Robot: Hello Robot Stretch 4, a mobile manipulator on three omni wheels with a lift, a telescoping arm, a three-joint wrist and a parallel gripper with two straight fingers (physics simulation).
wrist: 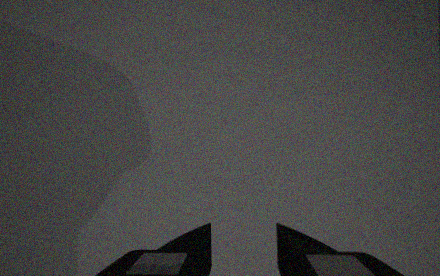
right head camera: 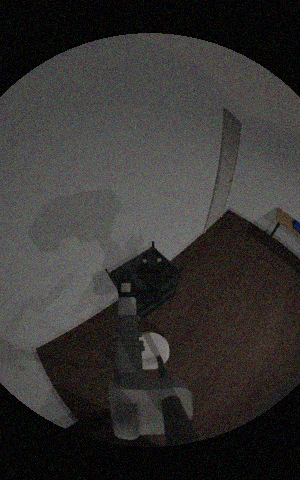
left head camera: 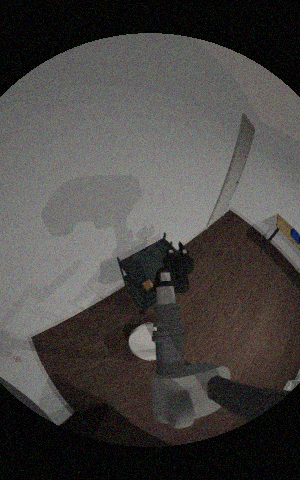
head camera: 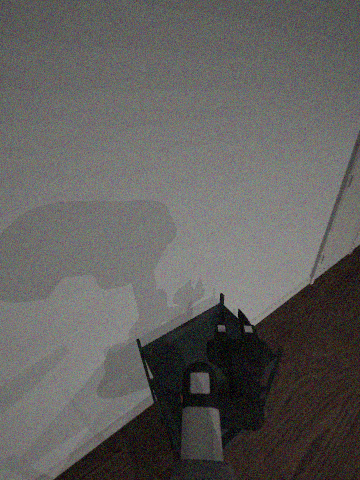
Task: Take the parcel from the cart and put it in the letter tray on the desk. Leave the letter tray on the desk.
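Seen in the pictures: gripper, fingertip midpoint: (wrist: pixel 243 244) (right head camera: pixel 150 250) (left head camera: pixel 174 242) (head camera: pixel 230 311); robot's base at its link origin: (right head camera: pixel 148 349) (left head camera: pixel 148 340).
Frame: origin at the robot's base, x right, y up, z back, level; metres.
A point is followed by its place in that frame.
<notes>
The dark cart (head camera: pixel 167 345) @[z -0.651, x -0.139, y 0.635 m] (left head camera: pixel 140 262) @[z -0.628, x -0.078, y 0.635 m] (right head camera: pixel 116 275) @[z -0.608, x -0.189, y 0.635 m] stands against the wall, seen from above, partly covered by my arm and gripper. A small orange parcel (left head camera: pixel 148 284) @[z -0.421, x -0.023, y 0.685 m] lies on the cart in the left head view, just left of my wrist; my arm hides it in the right head view. My gripper (head camera: pixel 234 324) (left head camera: pixel 176 249) (right head camera: pixel 152 259) (wrist: pixel 243 244) @[z -0.499, x 0.091, y 1.046 m] is open, its fingers partly apart with wall visible between them. In the head views it overlaps the cart's right part; its height above the cart is unclear. The letter tray does not show, and I cannot identify the desk.
A pale wall (head camera: pixel 225 150) @[z -1.004, x 0.125, y 1.385 m] (wrist: pixel 300 125) @[z -1.117, x 0.277, y 1.159 m] rises behind the cart. A tall door-like panel (head camera: pixel 342 210) @[z -1.816, x 1.245, y 0.730 m] (left head camera: pixel 233 175) @[z -1.947, x 1.420, y 1.056 m] (right head camera: pixel 225 170) @[z -1.930, x 1.398, y 1.116 m] is to the right. A tan piece with blue on it (left head camera: pixel 287 228) (right head camera: pixel 286 218) shows at the far right. My round white base (left head camera: pixel 142 342) @[z 0.010, x -0.068, y 0.187 m] (right head camera: pixel 161 347) @[z -0.023, x 0.131, y 0.186 m] is below the arm.
</notes>
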